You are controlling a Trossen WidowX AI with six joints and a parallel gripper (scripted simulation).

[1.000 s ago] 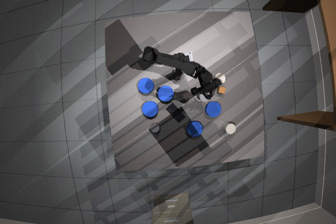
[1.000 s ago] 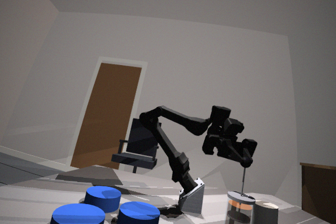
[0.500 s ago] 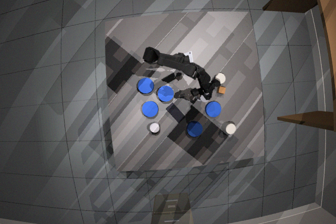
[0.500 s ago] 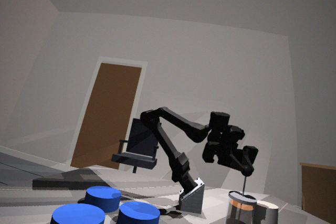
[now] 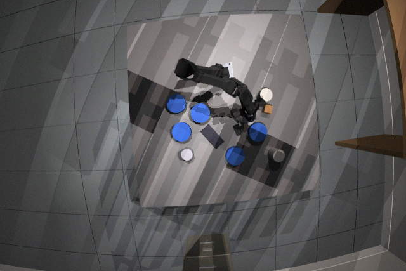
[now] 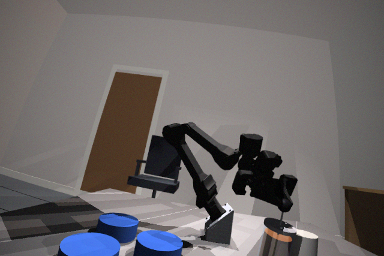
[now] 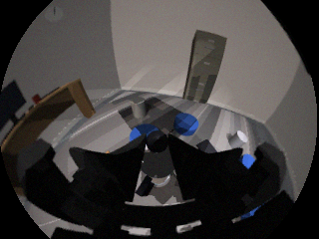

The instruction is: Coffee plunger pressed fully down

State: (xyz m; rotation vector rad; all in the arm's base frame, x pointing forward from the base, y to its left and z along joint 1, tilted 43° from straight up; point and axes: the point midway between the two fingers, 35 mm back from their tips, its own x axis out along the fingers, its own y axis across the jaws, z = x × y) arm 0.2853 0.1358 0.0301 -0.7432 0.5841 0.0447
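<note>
Now: the coffee press 9 cm below my gripper tip and 4 cm behind it. Also, from my gripper tip: dark flat box 22 cm to the right, 19 cm below, 7 cm ahead; then orange cube 17 cm below, 16 cm to the left, 5 cm behind.
</note>
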